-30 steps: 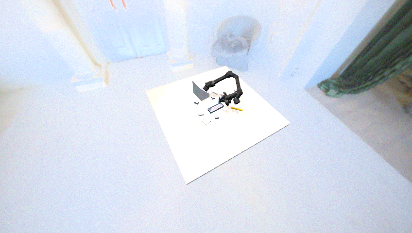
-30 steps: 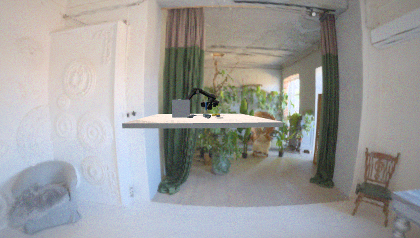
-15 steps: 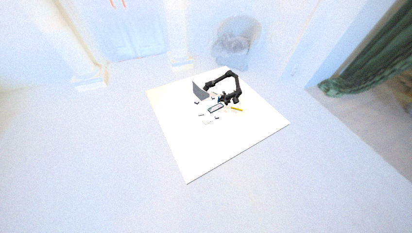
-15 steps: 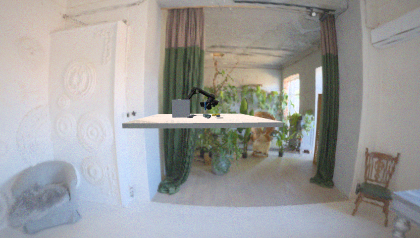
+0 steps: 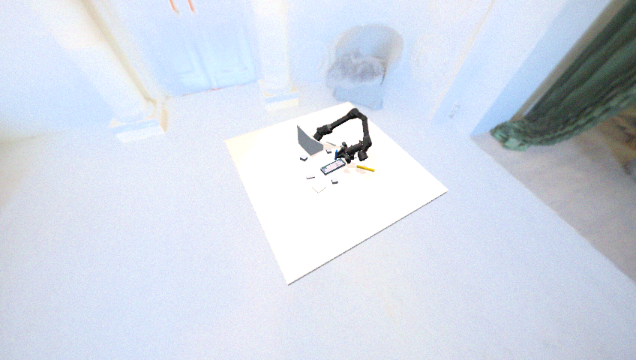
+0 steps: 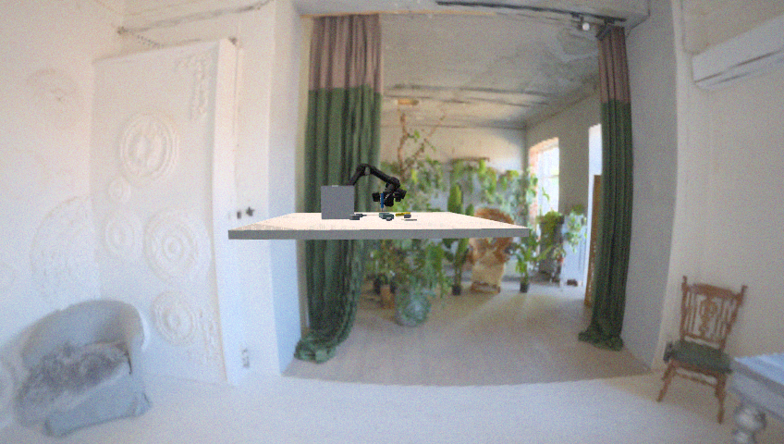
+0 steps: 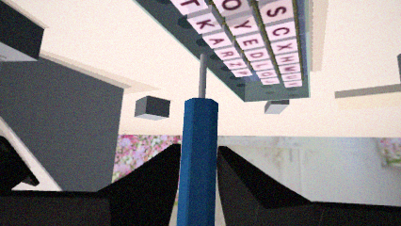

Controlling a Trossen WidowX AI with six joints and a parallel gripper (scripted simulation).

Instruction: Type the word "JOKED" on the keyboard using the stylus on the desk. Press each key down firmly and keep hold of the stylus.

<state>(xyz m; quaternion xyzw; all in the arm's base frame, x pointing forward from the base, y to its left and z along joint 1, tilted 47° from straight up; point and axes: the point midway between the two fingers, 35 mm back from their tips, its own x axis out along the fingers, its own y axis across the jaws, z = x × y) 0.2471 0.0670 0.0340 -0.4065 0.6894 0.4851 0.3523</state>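
The blue stylus is 1 cm below my gripper tip. From my gripper tip the other things lie so: J key 3 cm ahead, 10 cm to the right, 7 cm below; then yellow stick 15 cm ahead, 19 cm to the left, 8 cm below; then beige pad 14 cm ahead, 22 cm to the right, 8 cm below.
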